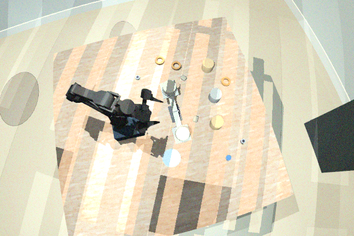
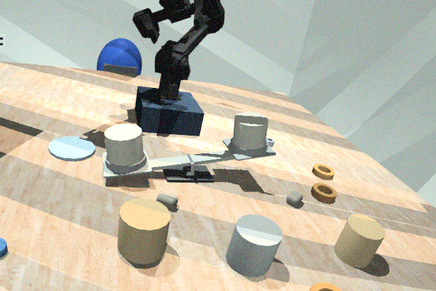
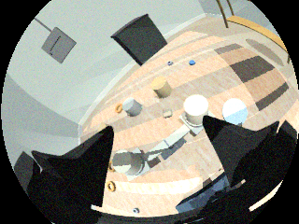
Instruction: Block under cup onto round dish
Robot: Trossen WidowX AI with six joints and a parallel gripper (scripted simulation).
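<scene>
My gripper tip is now 23 cm above the small pale block, 8 cm to the left of it and 7 cm short of it. From my gripper tip the other things lie so: grey cylinder: 33 cm ahead, 23 cm below, 7 cm to the left; then blue disc: 30 cm to the right, 27 cm ahead, 26 cm below; then light blue round dish: 27 cm below, 18 cm to the right, 2 cm behind.
</scene>
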